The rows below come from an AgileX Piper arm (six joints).
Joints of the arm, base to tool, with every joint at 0 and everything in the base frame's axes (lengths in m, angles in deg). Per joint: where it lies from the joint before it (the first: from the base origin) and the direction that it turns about. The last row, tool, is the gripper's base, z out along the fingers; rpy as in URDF.
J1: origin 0 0 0.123 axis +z
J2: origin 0 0 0 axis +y
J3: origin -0.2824 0 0.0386 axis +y
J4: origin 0.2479 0 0.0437 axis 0.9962 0 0.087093
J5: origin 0 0 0 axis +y
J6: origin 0.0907 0 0.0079 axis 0.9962 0 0.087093
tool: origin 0 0 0 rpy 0 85.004 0
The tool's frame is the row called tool.
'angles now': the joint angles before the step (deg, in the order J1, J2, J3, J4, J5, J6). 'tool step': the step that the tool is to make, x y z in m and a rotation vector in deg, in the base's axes. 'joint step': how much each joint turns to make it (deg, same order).
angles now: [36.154 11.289 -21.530 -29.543 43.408 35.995]
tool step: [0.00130 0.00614 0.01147 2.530 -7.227 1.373]
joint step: [-5.881 -0.001 0.001 4.185 -10.054 -5.157]
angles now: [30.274 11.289 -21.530 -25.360 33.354 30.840]
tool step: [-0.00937 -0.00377 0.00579 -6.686 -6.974 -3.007]
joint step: [-12.046 -3.371 0.000 11.377 -4.079 -20.242]
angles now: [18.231 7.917 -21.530 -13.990 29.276 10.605]
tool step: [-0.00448 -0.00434 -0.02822 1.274 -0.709 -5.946]
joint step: [-7.355 -5.449 6.243 2.534 -1.978 -1.240]
